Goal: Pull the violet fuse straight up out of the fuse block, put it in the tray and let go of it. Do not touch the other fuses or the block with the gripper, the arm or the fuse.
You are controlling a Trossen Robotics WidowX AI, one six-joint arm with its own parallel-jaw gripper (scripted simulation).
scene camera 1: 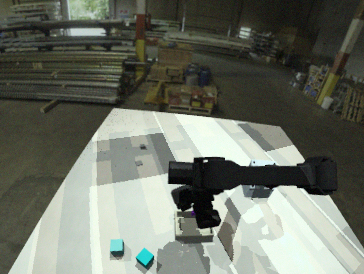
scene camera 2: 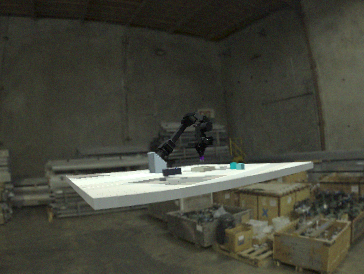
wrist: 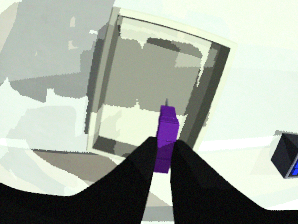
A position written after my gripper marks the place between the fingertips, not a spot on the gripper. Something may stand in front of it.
My gripper (scene camera 1: 196, 211) carries a violet fuse (wrist: 167, 128). Further things: a tray (wrist: 145, 59).
My gripper also shows in the wrist view (wrist: 164, 146).
